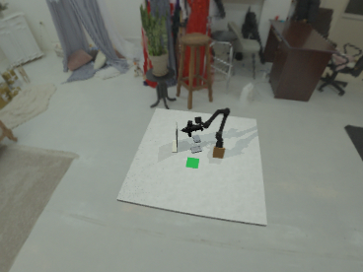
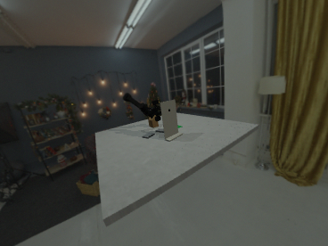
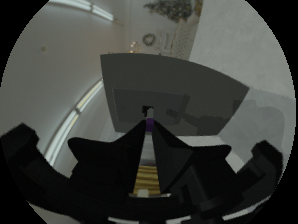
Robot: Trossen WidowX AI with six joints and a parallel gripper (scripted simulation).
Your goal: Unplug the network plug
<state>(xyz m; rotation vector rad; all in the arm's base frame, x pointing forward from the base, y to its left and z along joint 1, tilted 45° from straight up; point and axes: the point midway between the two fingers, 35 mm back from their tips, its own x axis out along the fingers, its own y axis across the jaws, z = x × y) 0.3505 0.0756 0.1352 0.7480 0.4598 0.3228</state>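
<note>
Now: gripper tip 240 mm above the green marked square, 180 mm to the right of it and 170 mm past it. From my gripper tip the other things lie so: plug 10 mm ahead; panel 90 mm below, 50 mm ahead, 20 mm to the left.
</note>
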